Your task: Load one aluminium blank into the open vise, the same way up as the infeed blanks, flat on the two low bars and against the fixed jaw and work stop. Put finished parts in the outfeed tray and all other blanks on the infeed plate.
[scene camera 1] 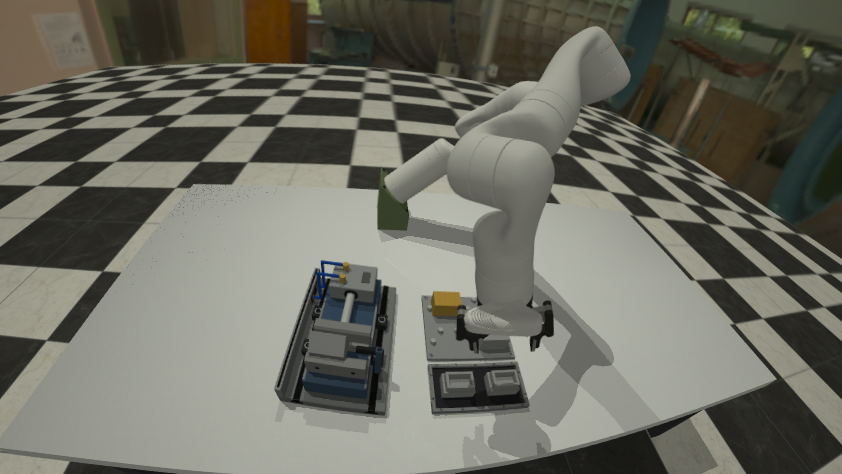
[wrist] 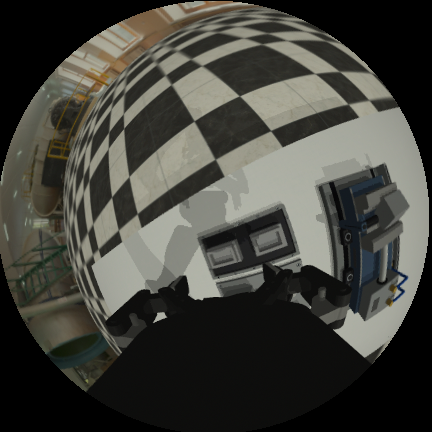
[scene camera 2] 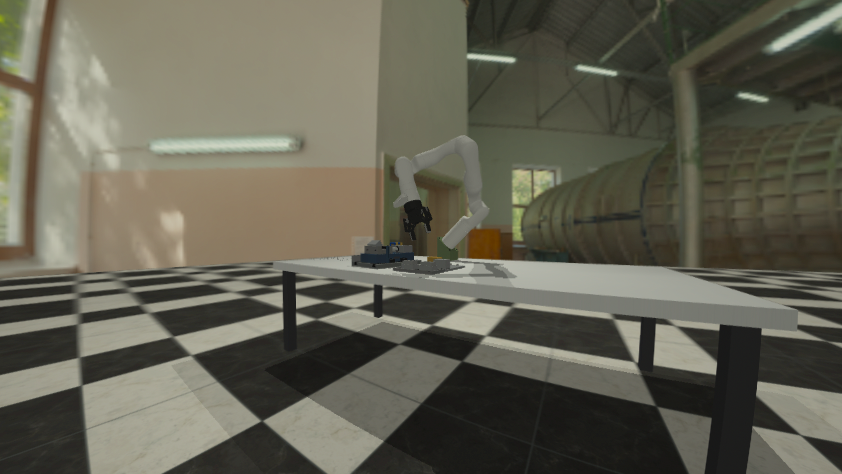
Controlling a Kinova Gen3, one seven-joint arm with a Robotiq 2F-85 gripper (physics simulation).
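Pixels of known places: gripper, fingertip midpoint: (scene camera 1: 504,348) (wrist: 224,278) (scene camera 2: 421,236); arm's base, origin of the base link: (scene camera 1: 394,190) (scene camera 2: 447,243).
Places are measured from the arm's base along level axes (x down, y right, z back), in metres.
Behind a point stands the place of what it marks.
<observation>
My gripper (scene camera 1: 504,347) {x -0.039, y -0.173, z -0.539 m} (scene camera 2: 421,233) {x -0.039, y -0.173, z -0.539 m} (wrist: 224,278) {x -0.039, y -0.173, z -0.539 m} is open and empty, above the infeed plate (scene camera 1: 450,348) {x 0.093, y -0.121, z -0.456 m}. A grey blank (scene camera 1: 496,345) {x 0.077, y -0.217, z -0.460 m} sits on that plate's front right, partly hidden by the gripper. An orange block (scene camera 1: 446,302) {x 0.057, y -0.117, z -0.360 m} sits at its back left. Two grey parts with recessed tops (scene camera 1: 457,384) {x 0.074, y -0.118, z -0.548 m} (scene camera 1: 502,382) {x 0.074, y -0.208, z -0.548 m} (wrist: 223,255) {x 0.074, y -0.210, z -0.544 m} (wrist: 269,240) {x 0.074, y -0.119, z -0.543 m} lie side by side in the dark outfeed tray. The blue-grey vise (scene camera 1: 335,385) {x 0.041, y 0.099, z -0.569 m} (wrist: 367,270) {x 0.041, y 0.056, z -0.414 m} stands left. A grey block (scene camera 1: 327,345) {x -0.012, y 0.113, z -0.524 m} (wrist: 392,205) {x -0.013, y 0.095, z -0.523 m} sits high at its front jaw, seemingly tilted; whether it is a blank is unclear.
The vise's work-stop arm (scene camera 1: 365,350) {x 0.006, y 0.051, z -0.518 m} is on its right side, and blue lines (scene camera 1: 329,274) {x -0.009, y 0.131, z -0.361 m} (wrist: 401,280) stand at its rear. The green arm mount (scene camera 1: 391,209) {x 0.029, y 0.005, z -0.058 m} is at the table's back. The outfeed tray's rim (scene camera 1: 480,410) {x 0.093, y -0.160, z -0.595 m} lies near the table's front edge.
</observation>
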